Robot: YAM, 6 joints.
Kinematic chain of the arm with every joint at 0, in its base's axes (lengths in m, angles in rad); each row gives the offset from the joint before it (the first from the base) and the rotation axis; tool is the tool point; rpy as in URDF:
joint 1: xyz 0 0 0.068 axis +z
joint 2: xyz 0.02 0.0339 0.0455 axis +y
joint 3: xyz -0.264 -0.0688 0 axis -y
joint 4: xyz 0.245 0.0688 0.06 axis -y
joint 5: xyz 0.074 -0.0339 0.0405 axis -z
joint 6: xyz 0.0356 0 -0.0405 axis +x
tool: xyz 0 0 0 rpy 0 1.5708 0
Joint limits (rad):
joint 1: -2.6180..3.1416
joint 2: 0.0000..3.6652
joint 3: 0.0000..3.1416
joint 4: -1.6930..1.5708
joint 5: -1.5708..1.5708
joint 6: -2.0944..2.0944
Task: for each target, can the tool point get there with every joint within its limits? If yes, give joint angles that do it. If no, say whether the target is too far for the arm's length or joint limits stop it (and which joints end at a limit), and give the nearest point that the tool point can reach.
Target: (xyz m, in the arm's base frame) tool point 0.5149 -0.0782 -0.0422
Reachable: yes | joints -0.1646 2.7895 1.9111 -0.2116 -0.2049 1.0729
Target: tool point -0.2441 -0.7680 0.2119
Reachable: no: too far | nearest point -0.1942 -0.6109 0.1913 | short by 0.166 m
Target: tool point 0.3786 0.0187 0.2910
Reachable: yes | joints 0.1268 1.8344 1.6308 -0.9627 0.9659 0.1827
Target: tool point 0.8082 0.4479 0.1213
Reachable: no: too far | nearest point 0.5649 0.3130 0.1189 | short by 0.278 m
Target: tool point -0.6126 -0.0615 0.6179
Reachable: no: too far | nearest point -0.4952 -0.0111 0.5180 | short by 0.162 m
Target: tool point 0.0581 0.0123 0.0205
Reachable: yes | joints -0.2705 2.2531 0.2365 -0.5702 -0.8768 -0.8418
